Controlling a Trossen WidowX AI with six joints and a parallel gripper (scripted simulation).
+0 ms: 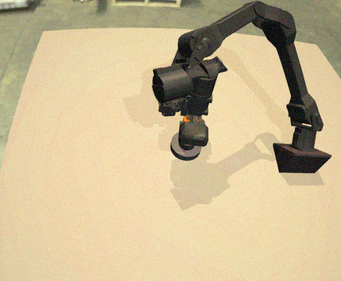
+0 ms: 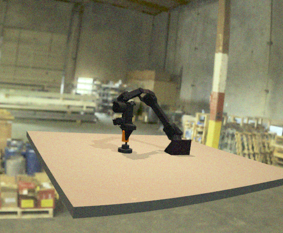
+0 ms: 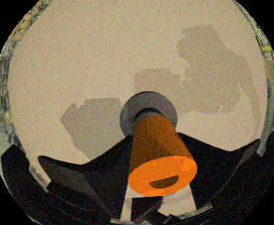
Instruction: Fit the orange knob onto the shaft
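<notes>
Now: gripper tip 4 cm above the pedestal and 1 cm past it. The rest, counted from my gripper tip: orange knob: 2 cm above.
</notes>
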